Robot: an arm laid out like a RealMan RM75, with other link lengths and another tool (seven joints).
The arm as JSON. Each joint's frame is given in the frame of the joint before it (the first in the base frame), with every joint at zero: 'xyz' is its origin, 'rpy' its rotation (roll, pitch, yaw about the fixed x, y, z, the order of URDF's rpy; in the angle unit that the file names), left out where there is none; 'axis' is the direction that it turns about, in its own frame. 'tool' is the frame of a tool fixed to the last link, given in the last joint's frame.
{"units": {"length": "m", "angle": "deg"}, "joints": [
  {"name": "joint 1", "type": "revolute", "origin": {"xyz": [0.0, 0.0, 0.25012]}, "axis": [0.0, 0.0, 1.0]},
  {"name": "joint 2", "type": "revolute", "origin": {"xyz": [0.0, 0.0, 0.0]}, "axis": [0.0, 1.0, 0.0]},
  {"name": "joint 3", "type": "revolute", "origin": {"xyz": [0.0, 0.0, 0.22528]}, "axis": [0.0, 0.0, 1.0]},
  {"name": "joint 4", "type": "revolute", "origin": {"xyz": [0.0, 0.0, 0.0]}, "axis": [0.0, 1.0, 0.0]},
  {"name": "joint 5", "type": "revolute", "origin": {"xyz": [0.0, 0.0, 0.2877]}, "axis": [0.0, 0.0, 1.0]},
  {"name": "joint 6", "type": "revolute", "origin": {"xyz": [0.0, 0.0, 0.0]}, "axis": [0.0, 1.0, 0.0]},
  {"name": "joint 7", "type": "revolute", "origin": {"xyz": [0.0, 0.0, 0.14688]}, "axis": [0.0, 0.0, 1.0]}
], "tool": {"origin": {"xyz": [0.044, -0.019, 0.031], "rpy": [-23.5, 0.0, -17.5]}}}
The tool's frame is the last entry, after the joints.
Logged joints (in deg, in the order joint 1, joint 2, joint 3, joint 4, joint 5, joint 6, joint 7), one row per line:
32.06, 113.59, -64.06, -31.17, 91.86, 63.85, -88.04
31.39, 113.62, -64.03, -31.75, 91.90, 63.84, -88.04
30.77, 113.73, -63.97, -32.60, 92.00, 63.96, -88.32
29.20, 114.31, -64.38, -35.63, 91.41, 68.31, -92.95
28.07, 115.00, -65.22, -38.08, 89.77, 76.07, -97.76
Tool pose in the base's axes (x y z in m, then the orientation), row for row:
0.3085, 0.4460, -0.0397, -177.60, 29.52, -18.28
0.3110, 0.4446, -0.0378, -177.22, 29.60, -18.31
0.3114, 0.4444, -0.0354, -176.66, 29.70, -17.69
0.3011, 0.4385, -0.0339, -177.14, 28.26, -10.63
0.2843, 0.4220, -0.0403, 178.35, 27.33, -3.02
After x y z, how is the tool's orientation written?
As angles about the fixed x, y, z axes (roll, pitch, yaw), in degrees.
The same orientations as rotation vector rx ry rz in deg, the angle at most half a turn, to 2 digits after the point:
-165.35, 27.54, 43.05
-164.95, 27.67, 42.98
-164.66, 26.93, 42.96
-168.67, 16.76, 42.09
173.98, -3.98, -42.36

